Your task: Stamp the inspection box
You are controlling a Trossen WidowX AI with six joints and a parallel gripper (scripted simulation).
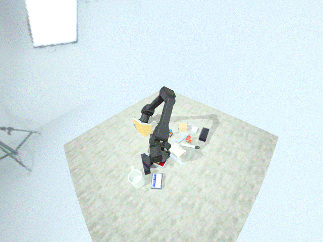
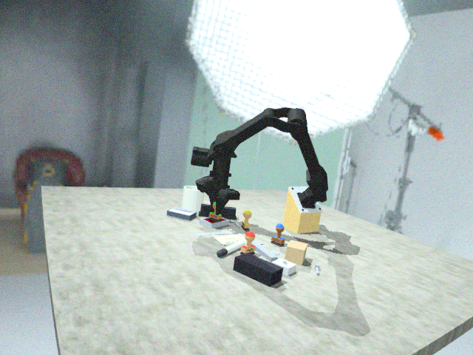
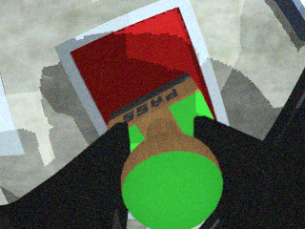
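The green-knobbed PASS stamp lies right at my gripper tip. The rest, counted from my gripper tip: pale ruler 90 mm to the left, 40 mm below, 40 mm ahead; then ink pad 30 mm below; then yellow-knobbed stamp 90 mm behind, 60 mm to the left, 20 mm below.
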